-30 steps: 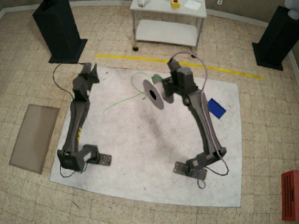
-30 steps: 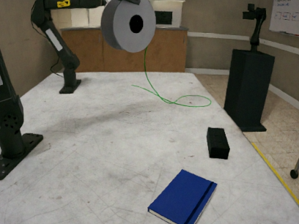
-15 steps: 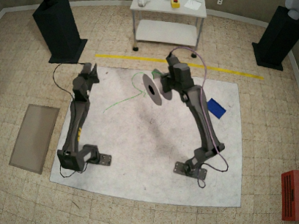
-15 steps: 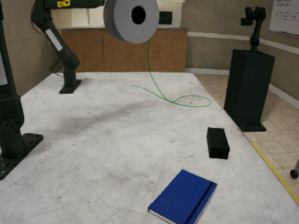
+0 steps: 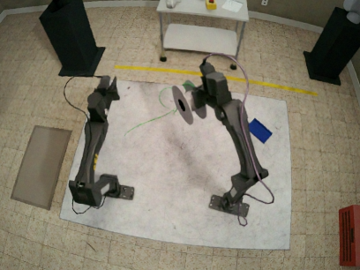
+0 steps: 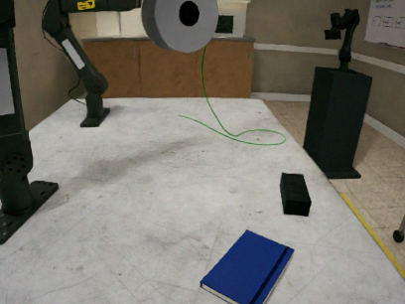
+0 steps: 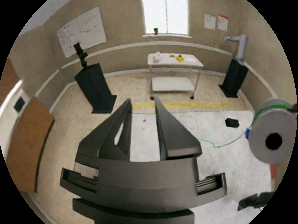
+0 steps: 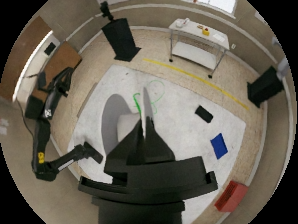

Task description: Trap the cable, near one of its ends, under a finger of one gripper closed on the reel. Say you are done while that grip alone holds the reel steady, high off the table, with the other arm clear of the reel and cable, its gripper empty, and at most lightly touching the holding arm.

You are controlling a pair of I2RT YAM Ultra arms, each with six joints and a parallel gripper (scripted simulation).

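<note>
My right hand is 70 mm above the grey reel, 20 mm to the right of it and 20 mm past it. Round my right hand: black block (410 mm below, 220 mm ahead, 190 mm to the right); then blue notebook (420 mm below, 380 mm to the right, 90 mm ahead).
</note>
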